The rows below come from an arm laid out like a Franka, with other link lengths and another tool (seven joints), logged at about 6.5 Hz.
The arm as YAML. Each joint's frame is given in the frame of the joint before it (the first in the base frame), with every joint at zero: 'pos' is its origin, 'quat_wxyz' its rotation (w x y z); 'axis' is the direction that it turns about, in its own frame. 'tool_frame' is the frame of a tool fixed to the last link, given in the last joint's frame.
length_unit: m
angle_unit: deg
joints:
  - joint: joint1
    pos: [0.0, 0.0, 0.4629]
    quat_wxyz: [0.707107, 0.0, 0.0, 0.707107]
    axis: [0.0, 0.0, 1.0]
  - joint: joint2
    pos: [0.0, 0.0, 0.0]
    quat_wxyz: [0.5, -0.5, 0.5, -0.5]
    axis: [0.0, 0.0, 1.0]
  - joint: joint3
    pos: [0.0, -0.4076, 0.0]
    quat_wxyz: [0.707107, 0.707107, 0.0, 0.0]
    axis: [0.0, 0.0, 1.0]
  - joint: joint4
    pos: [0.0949, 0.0, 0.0]
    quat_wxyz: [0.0, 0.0, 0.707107, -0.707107]
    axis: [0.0, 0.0, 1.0]
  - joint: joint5
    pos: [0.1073, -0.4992, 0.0]
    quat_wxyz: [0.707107, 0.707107, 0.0, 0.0]
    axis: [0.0, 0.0, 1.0]
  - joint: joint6
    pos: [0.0, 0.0, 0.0]
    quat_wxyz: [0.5, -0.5, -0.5, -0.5]
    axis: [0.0, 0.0, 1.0]
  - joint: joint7
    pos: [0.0, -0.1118, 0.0]
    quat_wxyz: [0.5, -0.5, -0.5, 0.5]
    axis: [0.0, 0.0, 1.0]
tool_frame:
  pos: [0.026, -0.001, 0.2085]
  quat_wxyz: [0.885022, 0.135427, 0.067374, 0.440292]
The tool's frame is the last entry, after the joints.
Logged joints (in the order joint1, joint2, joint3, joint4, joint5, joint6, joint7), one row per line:
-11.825 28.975 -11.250 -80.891 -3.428 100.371 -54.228
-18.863 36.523 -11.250 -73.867 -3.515 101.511 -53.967
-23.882 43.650 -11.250 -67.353 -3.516 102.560 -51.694
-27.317 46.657 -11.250 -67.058 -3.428 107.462 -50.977
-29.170 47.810 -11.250 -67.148 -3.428 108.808 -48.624
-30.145 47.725 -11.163 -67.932 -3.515 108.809 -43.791
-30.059 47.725 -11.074 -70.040 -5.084 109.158 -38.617
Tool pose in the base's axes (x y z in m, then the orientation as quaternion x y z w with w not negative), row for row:
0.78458 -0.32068 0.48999 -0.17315 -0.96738 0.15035 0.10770
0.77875 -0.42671 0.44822 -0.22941 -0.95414 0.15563 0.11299
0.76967 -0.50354 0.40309 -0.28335 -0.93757 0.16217 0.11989
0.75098 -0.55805 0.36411 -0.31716 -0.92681 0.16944 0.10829
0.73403 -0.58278 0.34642 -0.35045 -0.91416 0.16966 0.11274
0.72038 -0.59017 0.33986 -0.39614 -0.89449 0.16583 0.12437
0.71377 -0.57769 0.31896 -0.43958 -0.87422 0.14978 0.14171
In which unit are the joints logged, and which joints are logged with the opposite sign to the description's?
The joints are logged in degrees. Opposite sign: joint5.
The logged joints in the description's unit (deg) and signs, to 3 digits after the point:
-11.825 28.975 -11.250 -80.891 3.428 100.371 -54.228
-18.863 36.523 -11.250 -73.867 3.515 101.511 -53.967
-23.882 43.650 -11.250 -67.353 3.516 102.560 -51.694
-27.317 46.657 -11.250 -67.058 3.428 107.462 -50.977
-29.170 47.810 -11.250 -67.148 3.428 108.808 -48.624
-30.145 47.725 -11.163 -67.932 3.515 108.809 -43.791
-30.059 47.725 -11.074 -70.040 5.084 109.158 -38.617

